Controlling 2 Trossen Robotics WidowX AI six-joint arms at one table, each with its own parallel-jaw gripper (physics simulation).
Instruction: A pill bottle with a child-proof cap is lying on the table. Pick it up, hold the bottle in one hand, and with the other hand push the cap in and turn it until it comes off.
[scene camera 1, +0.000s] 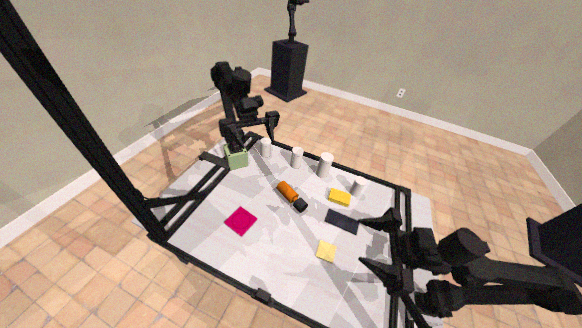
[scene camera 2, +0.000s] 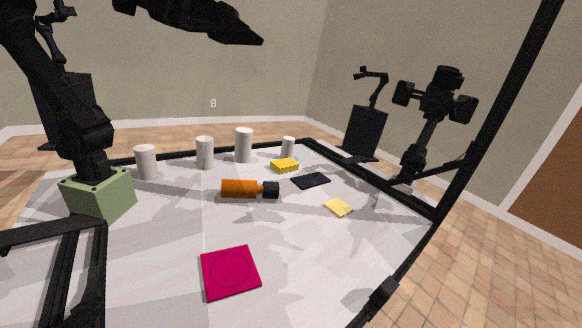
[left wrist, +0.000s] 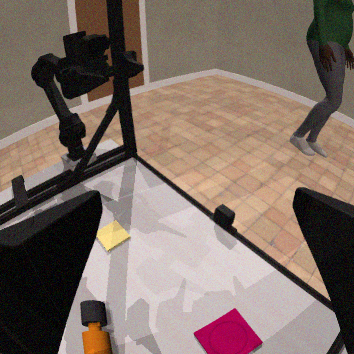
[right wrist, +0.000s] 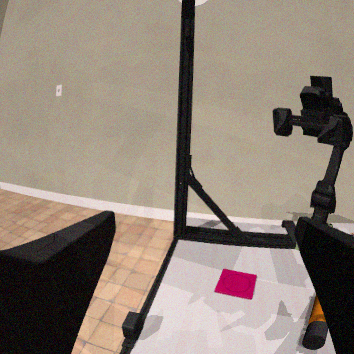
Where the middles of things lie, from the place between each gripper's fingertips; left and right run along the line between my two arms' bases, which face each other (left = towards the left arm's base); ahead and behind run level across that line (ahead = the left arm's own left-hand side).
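The orange pill bottle (scene camera 2: 230, 188) has my right gripper 320 mm to the right of it, 200 mm short of it and 350 mm above it.
Measured from my left hand, the bottle is 170 mm ahead, 40 mm to the right and 370 mm below.
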